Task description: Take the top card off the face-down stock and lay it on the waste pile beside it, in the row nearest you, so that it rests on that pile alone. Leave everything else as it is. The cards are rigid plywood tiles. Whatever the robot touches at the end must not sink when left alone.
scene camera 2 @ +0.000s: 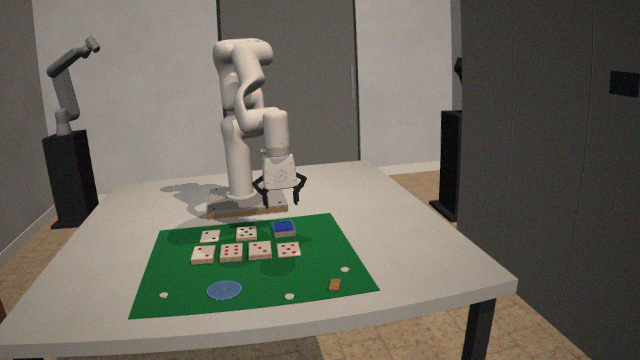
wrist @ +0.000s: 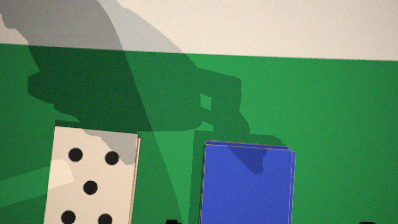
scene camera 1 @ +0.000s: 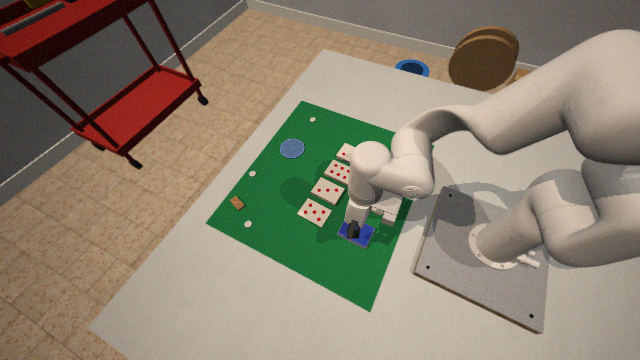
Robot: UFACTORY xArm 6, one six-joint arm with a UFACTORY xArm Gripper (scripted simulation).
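A green mat (scene camera 1: pixel 272 198) is part of what I see, and I find the mat at (scene camera 2: pixel 324 248) and at (wrist: pixel 330 111) as well. My own gripper (scene camera 2: pixel 281 205) is visible too.
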